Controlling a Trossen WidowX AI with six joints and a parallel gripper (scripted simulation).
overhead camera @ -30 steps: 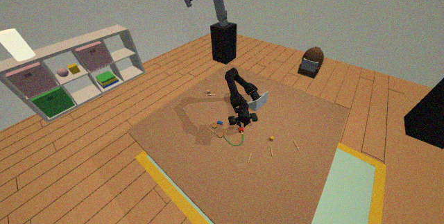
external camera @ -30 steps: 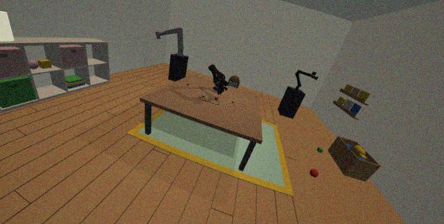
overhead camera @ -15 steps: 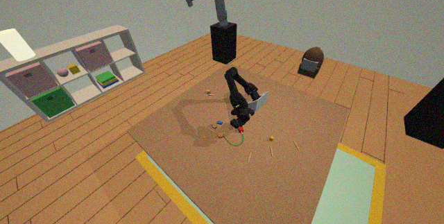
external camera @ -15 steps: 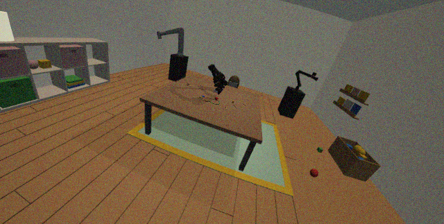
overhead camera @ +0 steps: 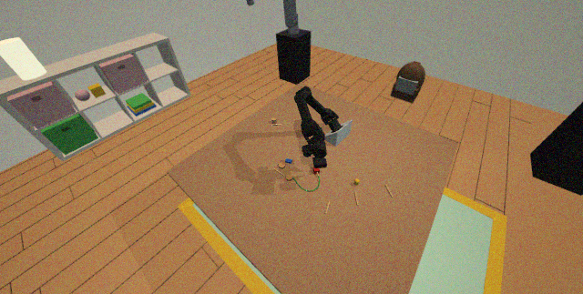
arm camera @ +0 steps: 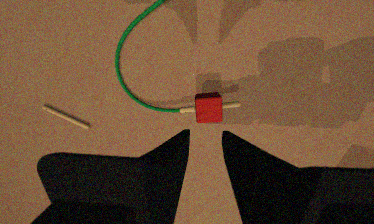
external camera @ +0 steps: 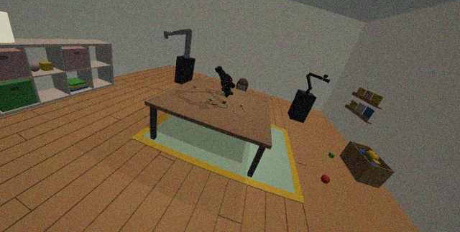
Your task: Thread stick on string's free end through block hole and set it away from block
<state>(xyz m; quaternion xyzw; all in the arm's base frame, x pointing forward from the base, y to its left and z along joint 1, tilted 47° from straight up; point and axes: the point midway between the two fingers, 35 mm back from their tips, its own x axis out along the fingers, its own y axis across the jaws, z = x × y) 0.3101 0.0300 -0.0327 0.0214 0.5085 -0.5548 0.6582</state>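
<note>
The red block lies 80 mm below my gripper tip. From my gripper tip the other things lie so: yellow-topped peg: 70 mm behind, 210 mm to the left, 70 mm below; then blue piece: 30 mm ahead, 180 mm to the right, 80 mm below; then thin wooden stick: 10 mm to the left, 80 mm below.
</note>
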